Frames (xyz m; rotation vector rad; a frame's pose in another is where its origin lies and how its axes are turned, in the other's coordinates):
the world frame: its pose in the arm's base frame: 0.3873 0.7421 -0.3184 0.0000 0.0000 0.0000
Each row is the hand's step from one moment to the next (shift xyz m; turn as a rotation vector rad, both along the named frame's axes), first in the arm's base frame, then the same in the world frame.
Working: the arm's base frame: its pose in the world frame: -0.3873 -0.7421 0.3184 0.0000 0.0000 0.0000

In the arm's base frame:
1: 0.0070 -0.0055 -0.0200 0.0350 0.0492 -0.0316
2: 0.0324 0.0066 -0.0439 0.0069 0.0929 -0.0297
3: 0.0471 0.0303 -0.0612 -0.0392 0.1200 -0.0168
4: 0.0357 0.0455 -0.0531 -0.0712 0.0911 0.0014
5: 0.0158 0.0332 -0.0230 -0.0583 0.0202 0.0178
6: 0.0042 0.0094 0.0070 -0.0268 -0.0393 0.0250
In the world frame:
1: 0.0070 -0.0055 -0.0200 0.0350 0.0492 -0.0316
2: 0.0324 0.0066 -0.0439 0.0069 0.0929 -0.0297
3: 0.0471 0.0303 -0.0612 -0.0392 0.1200 -0.0168
4: 0.0357 0.0455 -0.0531 -0.0712 0.0911 0.0014
5: 0.0158 0.0332 -0.0230 -0.0583 0.0202 0.0178
6: 0.0042 0.0094 0.0070 -0.0268 -0.0393 0.0250

